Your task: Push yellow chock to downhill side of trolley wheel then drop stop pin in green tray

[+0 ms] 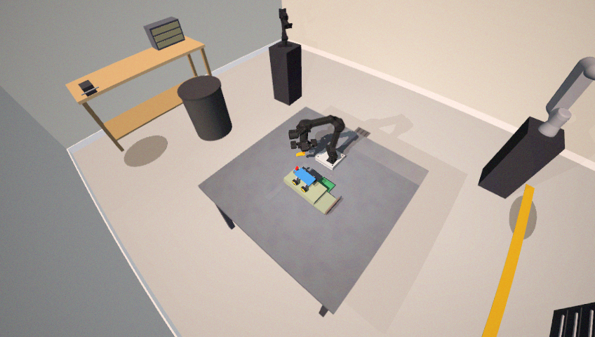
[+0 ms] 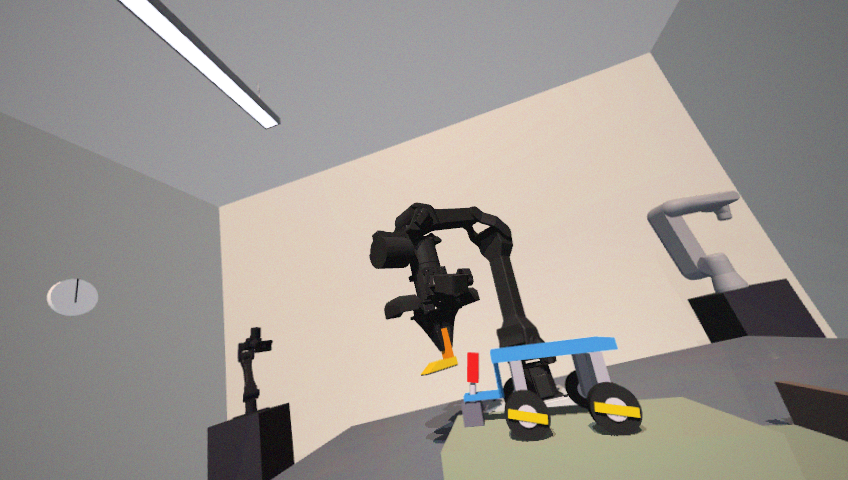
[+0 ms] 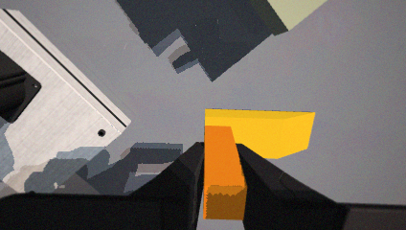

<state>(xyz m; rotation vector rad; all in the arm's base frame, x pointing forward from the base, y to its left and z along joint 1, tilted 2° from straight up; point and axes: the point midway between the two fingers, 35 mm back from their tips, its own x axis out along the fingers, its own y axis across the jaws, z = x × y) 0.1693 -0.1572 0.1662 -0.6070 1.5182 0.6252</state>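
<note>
Now: gripper tip 20 mm short of the yellow chock, 10 mm to the left of it and 10 mm above it. Round my gripper tip: red-headed stop pin: 140 mm ahead, 50 mm below, 40 mm to the left; then trolley: 160 mm ahead, 130 mm to the left, 60 mm below; then ramp: 160 mm ahead, 140 mm to the left, 130 mm below.
</note>
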